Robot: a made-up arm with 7 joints.
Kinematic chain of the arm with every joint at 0, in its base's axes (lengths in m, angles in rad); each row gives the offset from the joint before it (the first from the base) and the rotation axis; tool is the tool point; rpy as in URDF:
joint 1: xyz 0 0 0.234 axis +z
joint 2: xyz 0 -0.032 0.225 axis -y
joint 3: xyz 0 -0.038 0.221 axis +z
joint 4: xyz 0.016 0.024 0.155 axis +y
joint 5: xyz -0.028 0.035 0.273 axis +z
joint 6: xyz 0 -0.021 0.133 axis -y
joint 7: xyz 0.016 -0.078 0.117 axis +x
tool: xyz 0 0 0 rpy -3.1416 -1.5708 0
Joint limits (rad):
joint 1: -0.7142..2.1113
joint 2: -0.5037..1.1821
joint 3: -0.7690..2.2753
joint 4: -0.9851..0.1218
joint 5: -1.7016..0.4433
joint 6: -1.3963..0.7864
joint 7: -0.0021..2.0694
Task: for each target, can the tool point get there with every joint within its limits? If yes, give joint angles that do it. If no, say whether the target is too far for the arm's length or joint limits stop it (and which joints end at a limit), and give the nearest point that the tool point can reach.
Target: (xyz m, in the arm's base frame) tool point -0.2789 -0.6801 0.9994
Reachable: yes | joints 0.8952 0.9396 1.7322 -0.0882 -1.0347 0.0744 0.2651
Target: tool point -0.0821 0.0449 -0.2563
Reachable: no: joint limits stop it (at a limit: joint 2, joint 4, joint 5, joint 6) | nearest point -0.5292 0.2894 0.2679 | short by 0.731 m
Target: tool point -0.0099 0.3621 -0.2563
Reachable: no: joint limits stop it (at a limit: joint 1, joint 2, joint 4, joint 6) | nearest point -0.4119 0.5280 0.2465 | short by 0.665 m
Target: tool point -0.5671 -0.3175 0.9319
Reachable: yes | joints 0.4205 0.6580 -0.4115 -0.3301 -1.2370 -1.0923 1.1847
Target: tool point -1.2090 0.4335 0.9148
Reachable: no: too far | nearest point -0.8201 0.2941 0.7698 | short by 0.438 m
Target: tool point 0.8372 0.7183 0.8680
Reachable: no: too far | nearest point 0.5325 0.4569 0.8471 | short by 0.402 m
